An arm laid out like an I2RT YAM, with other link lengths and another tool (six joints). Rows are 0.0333 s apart.
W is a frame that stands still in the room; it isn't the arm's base.
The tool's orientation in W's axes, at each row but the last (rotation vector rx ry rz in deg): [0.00, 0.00, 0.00]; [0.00, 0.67, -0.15]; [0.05, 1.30, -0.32]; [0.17, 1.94, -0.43]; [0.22, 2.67, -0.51]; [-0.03, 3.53, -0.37]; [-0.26, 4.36, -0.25]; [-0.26, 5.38, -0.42]
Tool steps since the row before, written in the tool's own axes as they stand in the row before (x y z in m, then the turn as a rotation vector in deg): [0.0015, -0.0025, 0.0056, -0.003, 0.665, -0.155]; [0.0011, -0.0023, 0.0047, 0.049, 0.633, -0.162]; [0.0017, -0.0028, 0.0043, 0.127, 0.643, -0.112]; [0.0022, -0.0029, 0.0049, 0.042, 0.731, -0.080]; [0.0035, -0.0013, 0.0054, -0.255, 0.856, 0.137]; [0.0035, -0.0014, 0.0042, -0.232, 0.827, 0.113]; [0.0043, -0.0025, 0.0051, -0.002, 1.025, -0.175]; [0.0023, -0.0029, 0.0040, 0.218, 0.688, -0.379]
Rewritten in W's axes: [0.0015, -0.0025, 0.0056, -0.003, 0.665, -0.155]; [0.0011, -0.0023, 0.0047, 0.049, 0.633, -0.163]; [0.0018, -0.0028, 0.0043, 0.128, 0.642, -0.114]; [0.0023, -0.0029, 0.0048, 0.045, 0.731, -0.079]; [0.0037, -0.0014, 0.0052, -0.241, 0.858, 0.152]; [0.0037, -0.0014, 0.0040, -0.219, 0.829, 0.126]; [0.0047, -0.0025, 0.0048, -0.011, 1.024, -0.179]; [0.0026, -0.0029, 0.0038, 0.186, 0.685, -0.401]
